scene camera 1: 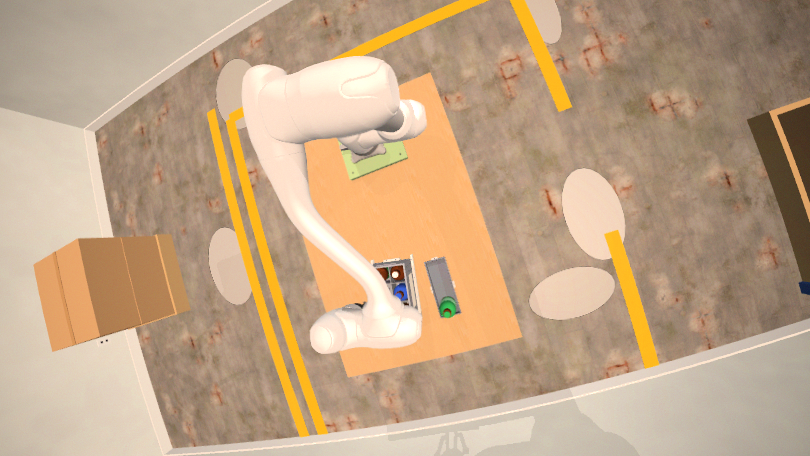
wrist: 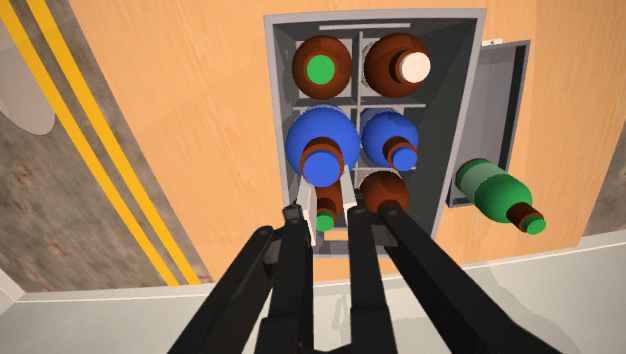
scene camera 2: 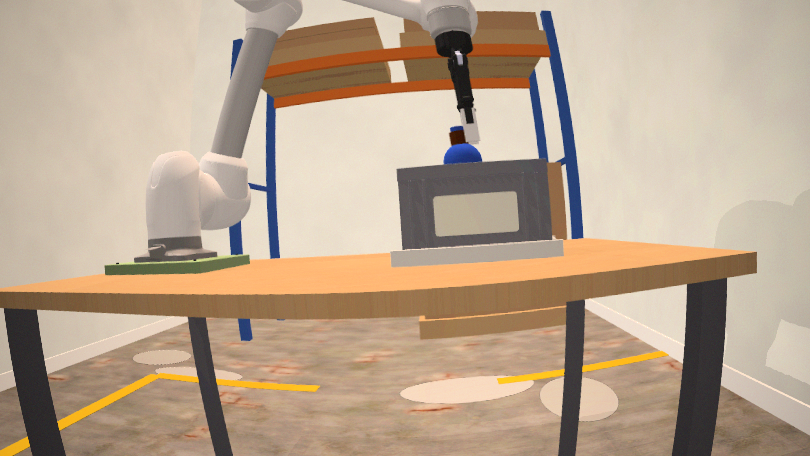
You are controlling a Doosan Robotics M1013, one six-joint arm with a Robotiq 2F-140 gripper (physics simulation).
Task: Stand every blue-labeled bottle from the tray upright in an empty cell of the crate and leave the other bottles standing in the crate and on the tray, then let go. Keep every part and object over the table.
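Frame: origin at the arm's base, x left, y back, z up, level; millimetres.
Seen in the pictures: gripper, fingertip midpoint: (wrist: 327,182) (scene camera 2: 472,142); arm's base at its link origin: (scene camera 2: 176,259).
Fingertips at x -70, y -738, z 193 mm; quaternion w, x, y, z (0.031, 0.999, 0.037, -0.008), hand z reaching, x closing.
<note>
Offsets run from my fingertips to a thing's top centre. "pt": to the spot under its first point.
My gripper (scene camera 2: 472,135) (wrist: 327,182) is shut on the neck of a blue-labeled bottle @[dz +33, dx -3, dy +21 mm] (scene camera 2: 462,154) (wrist: 322,122). The bottle is lowered into the left middle cell of the crate @[dz -44, dx +41, dy -4 mm] (scene camera 1: 415,283) (scene camera 2: 416,209) (wrist: 375,13). Its shoulder and neck show above the rim in scene camera 2, leaning slightly; its base is hidden. Another blue bottle @[dz -56, dx +84, dy -11 mm] (scene camera 1: 401,291) (wrist: 385,135) stands in the right middle cell. A green bottle @[dz -59, dx +268, dy -128 mm] (scene camera 1: 447,304) (wrist: 502,197) stands at the near end of the tray @[pt dz -214, dx +258, dy +5 mm] (scene camera 1: 439,277) (scene camera 2: 476,253) (wrist: 485,115).
Brown bottles with a green cap @[dz -56, dx +4, dy +91 mm] (wrist: 320,69) and a white cap @[dz -56, dx +92, dy +82 mm] (wrist: 415,67) stand in the crate's far cells. Two more brown bottles @[dz -56, dx -14, dy -88 mm] (wrist: 330,197) @[dz -56, dx +77, dy -100 mm] (wrist: 384,191) stand in the near cells, partly behind the fingers. The arm's green base plate (scene camera 1: 376,164) (scene camera 2: 153,267) is at the table's other end.
</note>
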